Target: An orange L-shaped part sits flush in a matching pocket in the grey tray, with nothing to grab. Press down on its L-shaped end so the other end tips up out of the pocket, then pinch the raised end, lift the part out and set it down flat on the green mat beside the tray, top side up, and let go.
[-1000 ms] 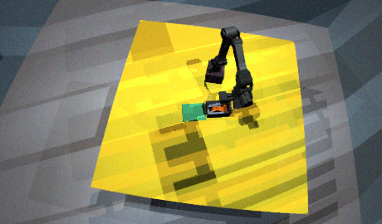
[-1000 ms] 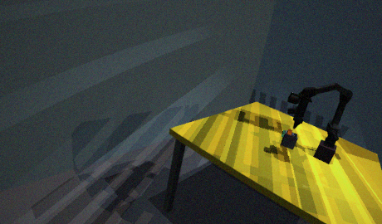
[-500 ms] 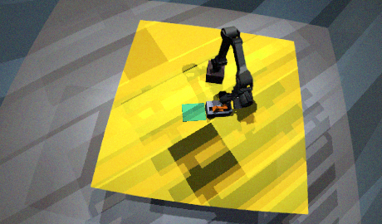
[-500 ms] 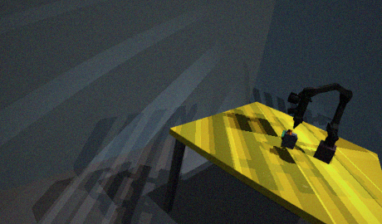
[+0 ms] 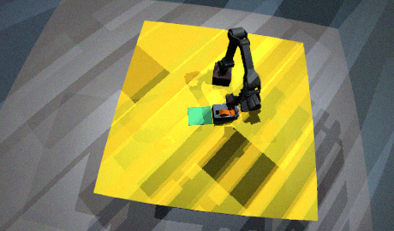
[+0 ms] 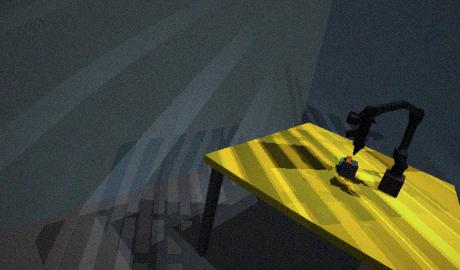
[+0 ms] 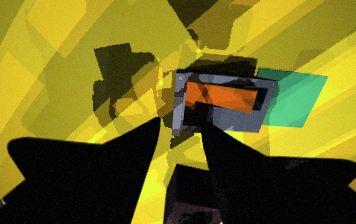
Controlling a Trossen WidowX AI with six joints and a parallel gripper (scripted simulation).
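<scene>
The orange L-shaped part lies 5 cm to the right of my gripper tip and 10 cm below it. From my gripper tip the other things lie so: green mat 3 cm ahead, 22 cm to the right, 16 cm below.
</scene>
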